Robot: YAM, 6 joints.
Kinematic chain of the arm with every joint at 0, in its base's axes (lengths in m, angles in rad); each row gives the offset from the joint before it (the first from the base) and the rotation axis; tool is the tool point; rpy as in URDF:
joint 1: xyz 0 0 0.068 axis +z
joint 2: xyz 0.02 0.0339 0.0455 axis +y
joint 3: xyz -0.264 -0.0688 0 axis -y
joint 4: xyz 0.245 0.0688 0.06 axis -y
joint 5: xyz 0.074 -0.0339 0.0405 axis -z
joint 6: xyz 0.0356 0 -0.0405 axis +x
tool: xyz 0 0 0 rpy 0 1.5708 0
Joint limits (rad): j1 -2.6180..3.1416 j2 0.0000..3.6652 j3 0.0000..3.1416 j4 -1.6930..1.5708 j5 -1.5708..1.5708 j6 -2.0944..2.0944
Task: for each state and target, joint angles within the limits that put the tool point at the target. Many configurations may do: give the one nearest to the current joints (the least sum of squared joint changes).
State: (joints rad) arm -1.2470 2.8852 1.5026 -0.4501 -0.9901 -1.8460
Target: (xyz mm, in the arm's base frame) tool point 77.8 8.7 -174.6
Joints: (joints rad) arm -0.3132 3.3078 0.9859 -0.5423 -1.1333 -1.8460
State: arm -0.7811 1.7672 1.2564 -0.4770 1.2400 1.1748
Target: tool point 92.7 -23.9 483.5
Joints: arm 0.1006 0.7845 1.3777 -0.6301 1.1928 1.1748
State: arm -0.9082 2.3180 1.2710 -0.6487 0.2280 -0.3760
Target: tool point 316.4 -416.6 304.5
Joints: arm -0.9072 2.1876 2.0303 -0.2713 0.2074 -0.3760
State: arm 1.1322 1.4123 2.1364 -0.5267 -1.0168 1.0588
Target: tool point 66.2 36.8 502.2
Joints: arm 0.2102 0.8218 1.6007 -0.9712 -0.6724 1.0588
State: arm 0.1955 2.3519 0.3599 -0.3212 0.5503 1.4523
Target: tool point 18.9 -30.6 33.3
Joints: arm -0.1066 2.2787 0.1263 -0.5209 0.9243 1.4523
